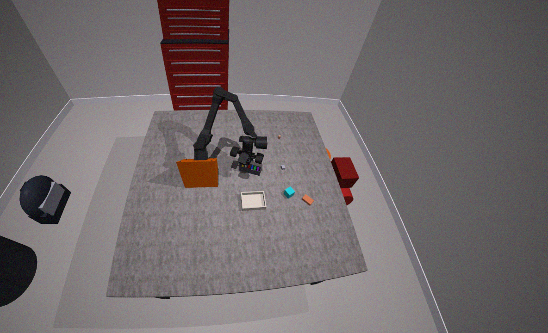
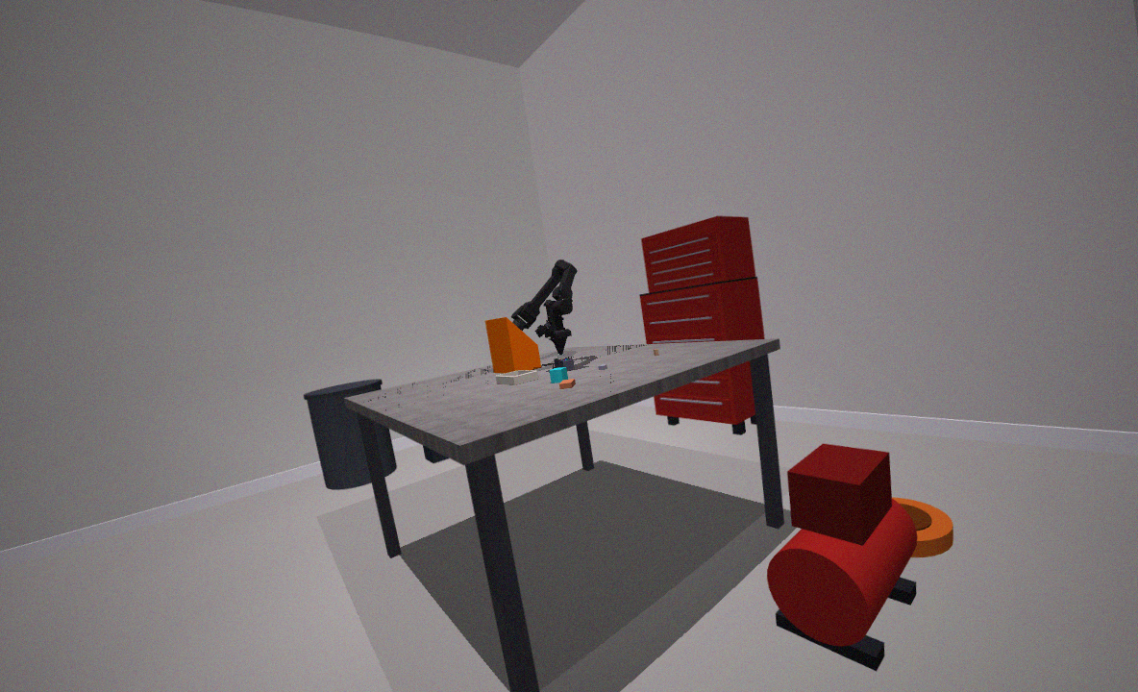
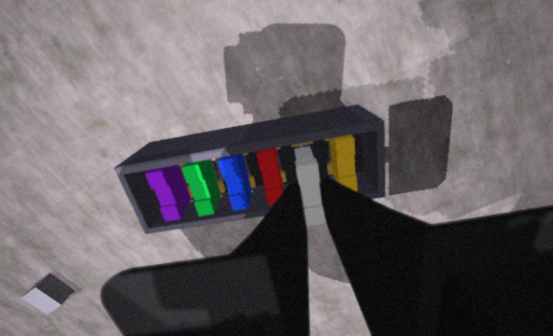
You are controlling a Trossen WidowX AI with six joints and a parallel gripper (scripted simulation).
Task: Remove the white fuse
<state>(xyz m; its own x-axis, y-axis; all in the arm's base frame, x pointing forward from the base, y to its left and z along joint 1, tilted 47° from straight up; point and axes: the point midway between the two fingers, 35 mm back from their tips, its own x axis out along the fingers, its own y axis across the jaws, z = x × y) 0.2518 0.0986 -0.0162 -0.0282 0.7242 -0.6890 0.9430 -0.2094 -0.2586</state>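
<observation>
My gripper tip is 230 mm to the left of the white tray, 50 mm above it and 30 mm short of it. The rest, counted from my gripper tip: white fuse: 10 mm below; then grey piece: 240 mm ahead, 50 mm below, 10 mm to the left; then cube: 240 mm ahead, 190 mm to the right, 40 mm below.
</observation>
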